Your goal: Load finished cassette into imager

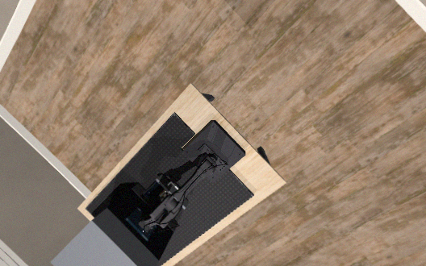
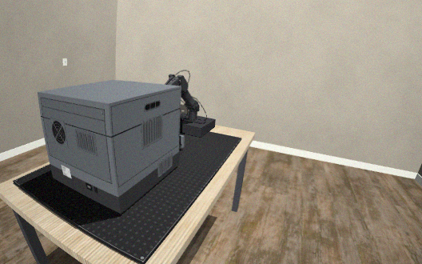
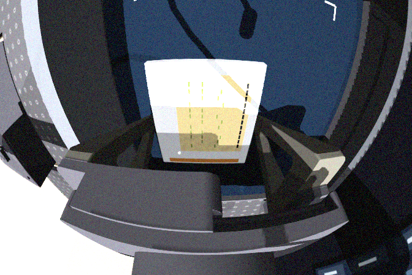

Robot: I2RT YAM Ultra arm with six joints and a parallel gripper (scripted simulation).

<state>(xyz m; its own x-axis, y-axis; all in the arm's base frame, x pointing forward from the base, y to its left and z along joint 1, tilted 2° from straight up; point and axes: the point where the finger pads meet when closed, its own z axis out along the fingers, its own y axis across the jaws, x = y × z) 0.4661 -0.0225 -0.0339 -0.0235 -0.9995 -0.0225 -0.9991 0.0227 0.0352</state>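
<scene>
My gripper is now right at the finished cassette. Round my hand: imager drawer (3 cm ahead).
</scene>
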